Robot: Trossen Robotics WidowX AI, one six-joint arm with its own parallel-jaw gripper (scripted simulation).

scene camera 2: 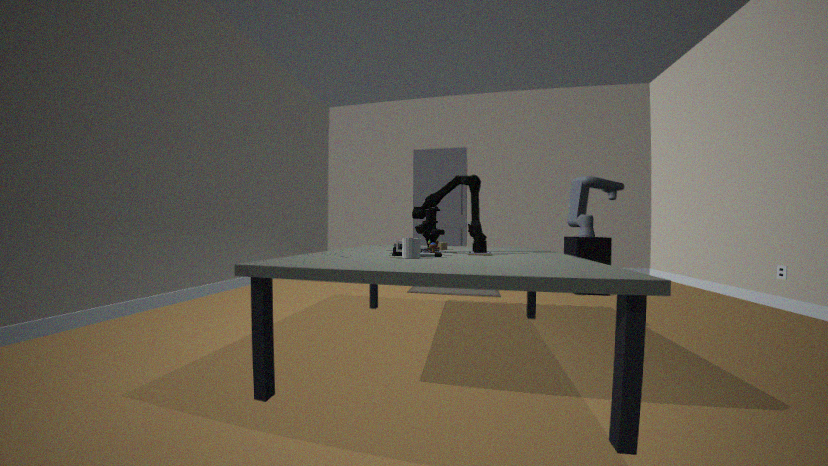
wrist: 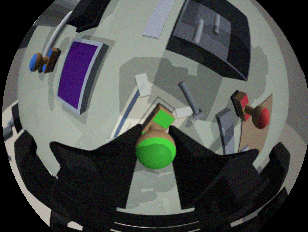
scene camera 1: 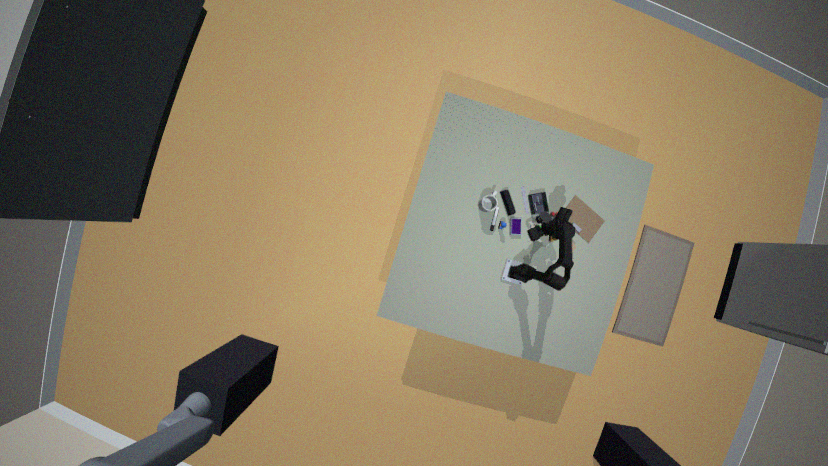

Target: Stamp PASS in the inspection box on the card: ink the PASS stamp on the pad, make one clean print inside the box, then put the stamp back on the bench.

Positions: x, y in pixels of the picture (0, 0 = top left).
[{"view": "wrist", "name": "my gripper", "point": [155, 129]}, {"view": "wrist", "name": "green-knobbed stamp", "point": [155, 149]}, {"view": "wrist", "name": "brown board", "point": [251, 137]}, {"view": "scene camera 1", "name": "brown board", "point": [586, 222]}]
